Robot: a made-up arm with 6 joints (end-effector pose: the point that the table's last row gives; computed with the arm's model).
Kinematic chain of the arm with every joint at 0, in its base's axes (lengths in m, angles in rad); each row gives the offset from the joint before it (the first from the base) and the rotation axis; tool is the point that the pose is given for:
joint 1: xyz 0 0 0.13 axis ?
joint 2: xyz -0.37 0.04 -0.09 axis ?
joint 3: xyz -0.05 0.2 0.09 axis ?
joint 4: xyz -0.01 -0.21 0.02 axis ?
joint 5: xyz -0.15 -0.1 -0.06 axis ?
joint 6: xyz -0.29 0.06 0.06 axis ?
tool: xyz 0 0.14 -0.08
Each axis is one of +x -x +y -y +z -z.
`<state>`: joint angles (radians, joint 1 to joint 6).
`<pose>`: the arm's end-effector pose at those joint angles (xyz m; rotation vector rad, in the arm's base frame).
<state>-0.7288 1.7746 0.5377 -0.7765 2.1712 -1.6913</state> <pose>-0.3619 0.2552 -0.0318 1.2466 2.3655 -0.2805</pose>
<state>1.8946 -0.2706 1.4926 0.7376 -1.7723 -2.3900</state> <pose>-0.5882 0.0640 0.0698 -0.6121 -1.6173 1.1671</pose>
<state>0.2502 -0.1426 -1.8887 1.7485 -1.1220 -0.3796</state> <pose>-0.3195 0.2376 -0.1260 -1.3842 1.4554 -2.0125</pose>
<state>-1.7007 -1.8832 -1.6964 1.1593 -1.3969 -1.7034</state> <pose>-0.5386 0.0416 0.2522 -0.0026 -0.6088 0.3776</pose>
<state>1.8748 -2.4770 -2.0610 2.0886 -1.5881 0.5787</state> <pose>-0.5228 -0.2802 0.1462 -2.4042 -0.9256 -1.3462</pose>
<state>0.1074 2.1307 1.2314 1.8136 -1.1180 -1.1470</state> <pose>-0.1320 0.1003 0.3080 0.2204 1.5808 1.8777</pose>
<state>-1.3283 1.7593 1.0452 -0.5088 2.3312 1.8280</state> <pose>-0.3199 0.1379 -0.1381 -0.1211 -0.1381 -1.1237</pose>
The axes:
joint 1: -x
joint 2: -z
joint 3: -y
joint 4: -z
joint 5: -y
joint 6: +y

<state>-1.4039 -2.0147 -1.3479 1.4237 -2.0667 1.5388</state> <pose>-0.4019 0.0853 0.3921 0.3547 -3.0985 0.0474</pose>
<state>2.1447 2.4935 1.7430 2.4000 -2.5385 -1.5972</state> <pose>-0.3805 -0.0931 -0.0318 0.4656 -2.2873 1.8185</pose>
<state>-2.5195 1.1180 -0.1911 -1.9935 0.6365 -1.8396</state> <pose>-0.7275 0.1545 0.1533 -1.0868 0.8048 2.0939</pose>
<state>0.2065 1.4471 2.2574 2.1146 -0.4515 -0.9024</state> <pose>-0.1669 0.3577 0.2135 -0.6043 2.3257 1.0524</pose>
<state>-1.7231 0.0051 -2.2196 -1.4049 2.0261 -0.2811</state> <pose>-0.5703 -0.2555 0.1218 2.6366 0.8538 -0.8664</pose>
